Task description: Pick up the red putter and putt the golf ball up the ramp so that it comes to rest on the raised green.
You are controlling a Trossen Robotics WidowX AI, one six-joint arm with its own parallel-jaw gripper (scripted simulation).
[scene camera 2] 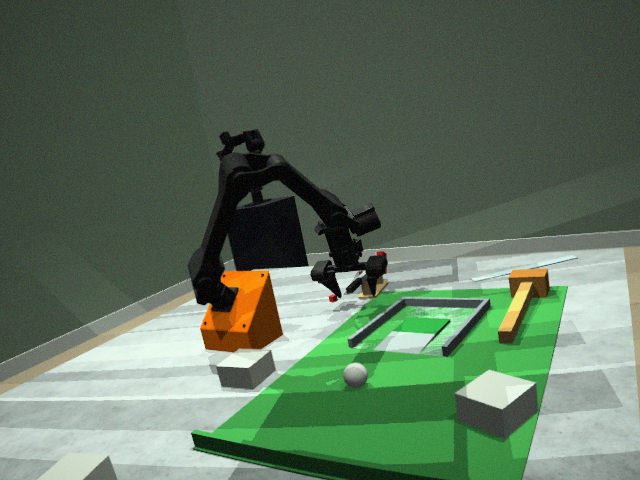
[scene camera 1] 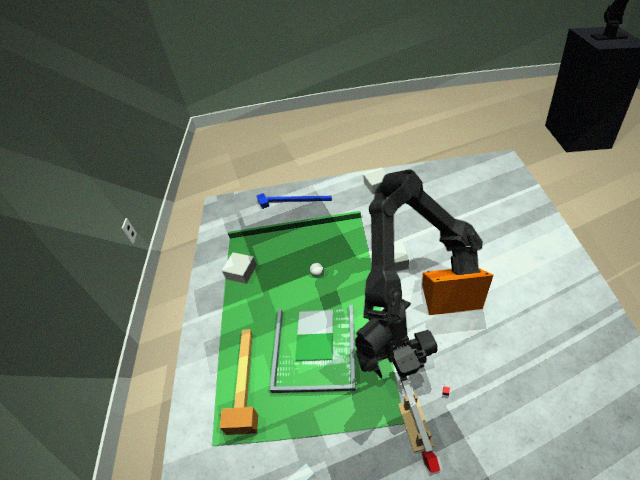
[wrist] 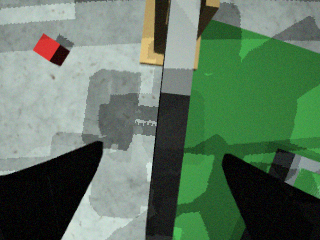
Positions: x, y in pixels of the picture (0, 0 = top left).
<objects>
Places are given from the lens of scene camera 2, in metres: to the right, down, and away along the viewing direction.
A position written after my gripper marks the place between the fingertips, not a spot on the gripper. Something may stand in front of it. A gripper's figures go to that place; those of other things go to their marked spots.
my gripper [scene camera 2: 357, 296]: 0.09, 0.14, 1.26
orange mallet [scene camera 2: 525, 284]: 0.46, 0.10, 1.08
</objects>
